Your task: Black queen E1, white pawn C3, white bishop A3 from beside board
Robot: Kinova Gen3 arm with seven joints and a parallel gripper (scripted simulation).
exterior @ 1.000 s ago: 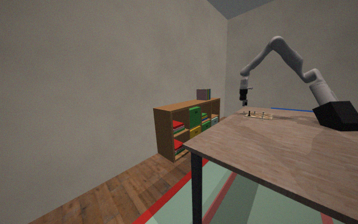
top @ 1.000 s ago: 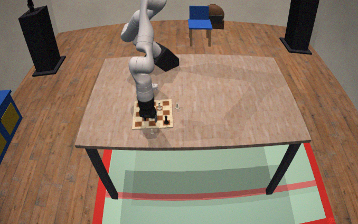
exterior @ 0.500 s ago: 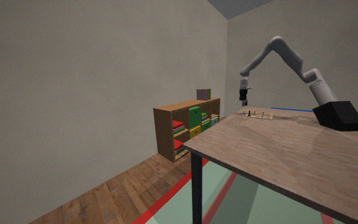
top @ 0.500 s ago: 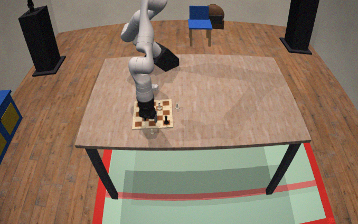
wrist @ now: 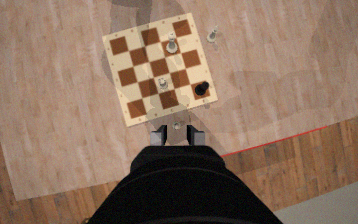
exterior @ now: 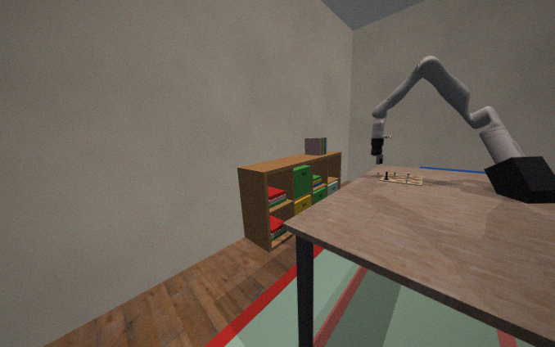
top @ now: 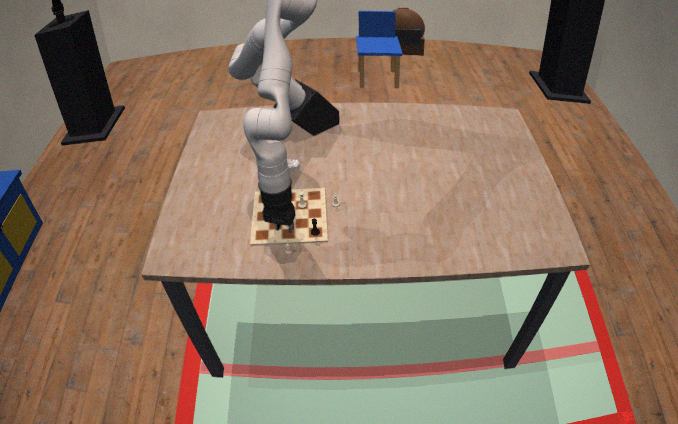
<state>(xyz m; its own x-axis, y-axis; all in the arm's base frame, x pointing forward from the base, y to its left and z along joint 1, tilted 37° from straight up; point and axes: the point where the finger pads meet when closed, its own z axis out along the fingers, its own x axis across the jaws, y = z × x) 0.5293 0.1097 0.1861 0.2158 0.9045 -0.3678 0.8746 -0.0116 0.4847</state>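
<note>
Now: the white pawn 10 cm below my hand. Also, from my hand: black queen (8 cm below, 7 cm to the left, 7 cm behind); chessboard (14 cm behind, 11 cm below, 1 cm to the right).
</note>
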